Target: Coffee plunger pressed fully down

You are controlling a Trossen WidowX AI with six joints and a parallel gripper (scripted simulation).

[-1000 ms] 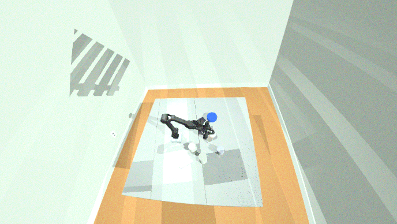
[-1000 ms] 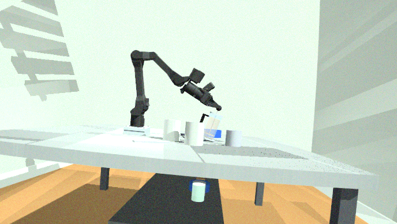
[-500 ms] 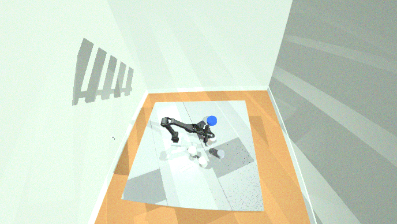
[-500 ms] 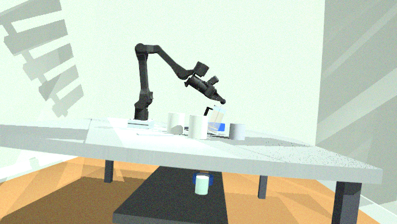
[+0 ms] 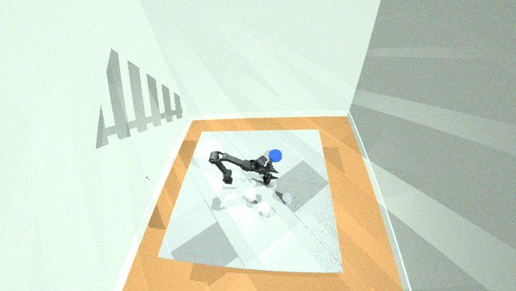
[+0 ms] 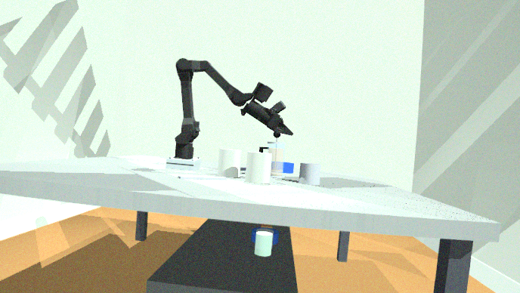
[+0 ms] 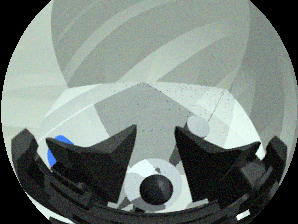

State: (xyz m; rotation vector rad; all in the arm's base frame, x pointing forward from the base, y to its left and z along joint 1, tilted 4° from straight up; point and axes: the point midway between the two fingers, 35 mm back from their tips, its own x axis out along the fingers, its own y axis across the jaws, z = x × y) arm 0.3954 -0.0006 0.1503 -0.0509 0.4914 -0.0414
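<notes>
Right now my gripper tip is 60 mm past the coffee press, 10 mm to the right of it and 80 mm above it. Also, from my gripper tip: flat white strip 270 mm behind, 280 mm to the right, 170 mm below; then pale cup 80 mm behind, 20 mm to the right, 430 mm below.
</notes>
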